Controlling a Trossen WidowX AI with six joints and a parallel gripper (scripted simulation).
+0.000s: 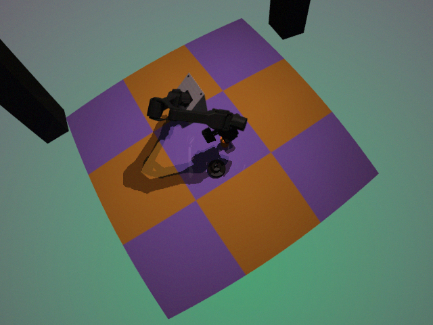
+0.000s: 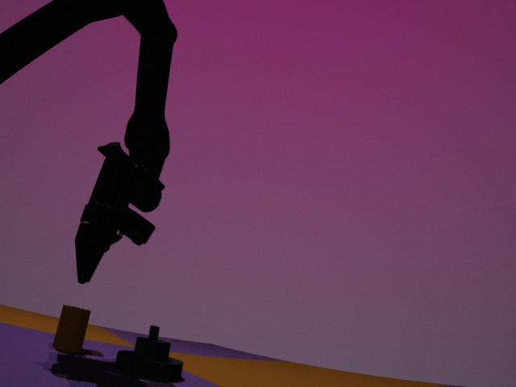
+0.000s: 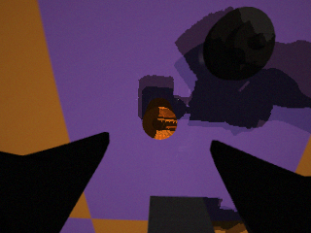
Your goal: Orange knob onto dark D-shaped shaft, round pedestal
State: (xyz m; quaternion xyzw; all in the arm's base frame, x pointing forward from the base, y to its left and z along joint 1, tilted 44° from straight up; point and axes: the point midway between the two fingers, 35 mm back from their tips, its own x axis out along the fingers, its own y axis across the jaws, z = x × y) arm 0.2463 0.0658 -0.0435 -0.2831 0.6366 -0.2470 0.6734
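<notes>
Now: the orange knob 7 cm below my gripper tip. Also, from my gripper tip: round black pedestal (10 cm ahead, 9 cm to the right, 7 cm below).
</notes>
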